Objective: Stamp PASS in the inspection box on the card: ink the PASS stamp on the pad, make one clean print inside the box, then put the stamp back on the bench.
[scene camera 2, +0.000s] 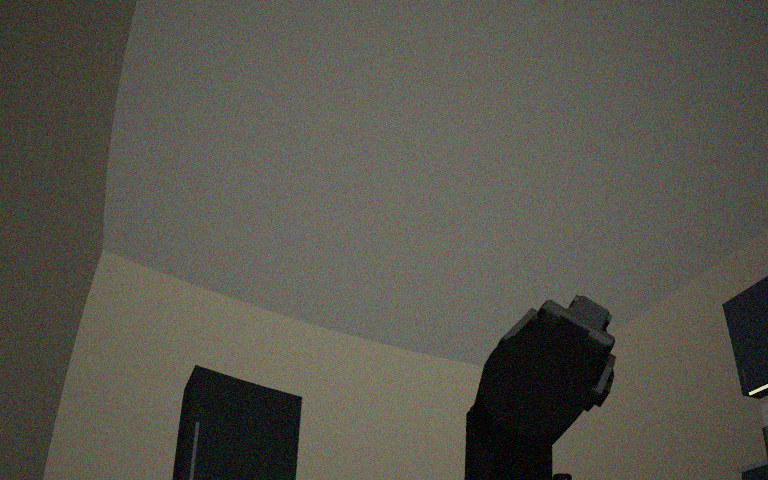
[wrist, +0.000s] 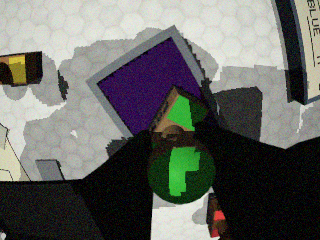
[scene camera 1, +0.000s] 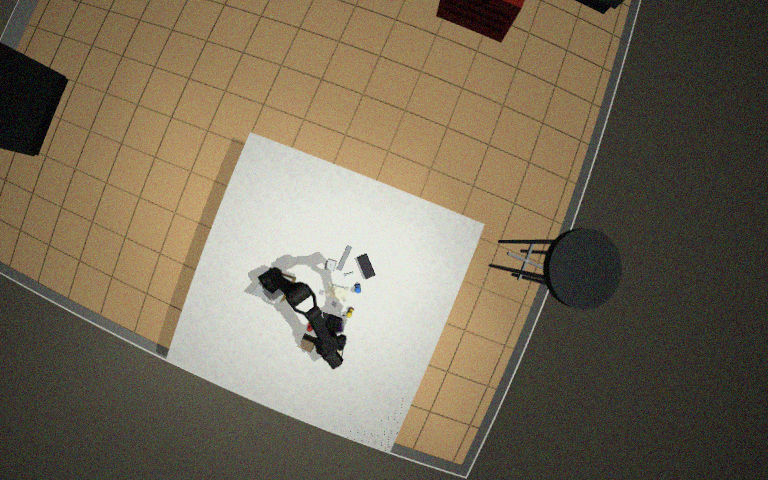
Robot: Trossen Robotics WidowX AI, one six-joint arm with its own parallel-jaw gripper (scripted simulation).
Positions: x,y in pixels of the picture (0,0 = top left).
A PASS stamp shows in the wrist view (180,170); in scene camera 2 it is out of frame, in scene camera 1 it is hidden by my gripper.
